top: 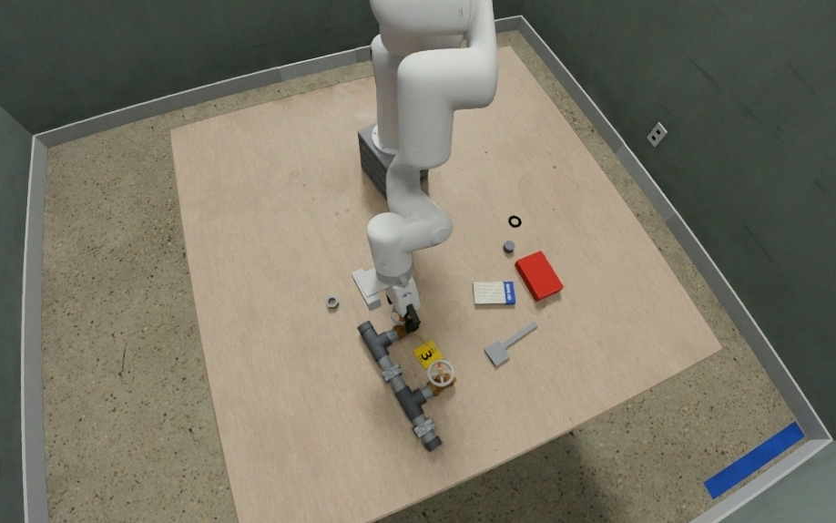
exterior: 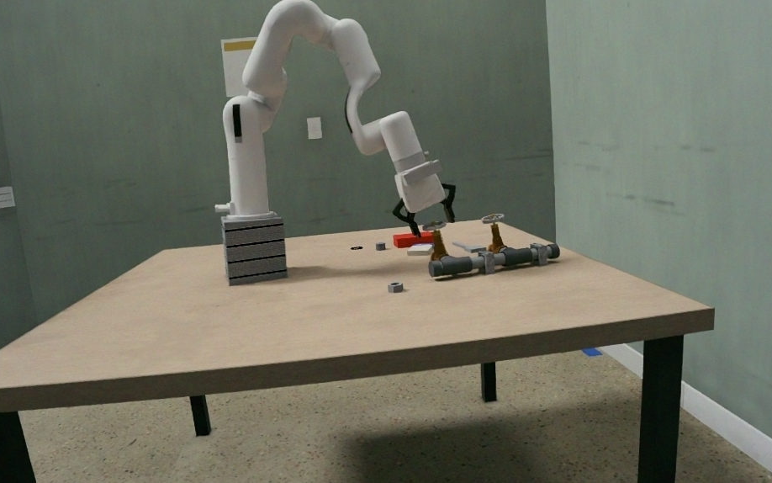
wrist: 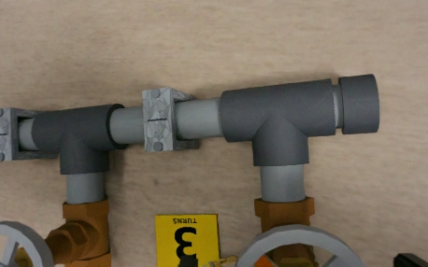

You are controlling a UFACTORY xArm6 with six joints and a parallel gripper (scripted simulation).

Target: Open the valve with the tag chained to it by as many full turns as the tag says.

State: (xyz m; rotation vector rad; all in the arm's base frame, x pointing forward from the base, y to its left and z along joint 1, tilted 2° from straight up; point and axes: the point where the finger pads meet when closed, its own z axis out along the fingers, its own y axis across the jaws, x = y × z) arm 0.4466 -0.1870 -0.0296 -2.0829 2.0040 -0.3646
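The yellow tag lies 9 cm ahead of my hand, 4 cm to the left of it and 11 cm below it. Round my hand: grey scraper 16 cm ahead, 22 cm to the left, 11 cm below; then white card 3 cm ahead, 26 cm to the left, 10 cm below; then red block 4 cm ahead, 39 cm to the left, 10 cm below.
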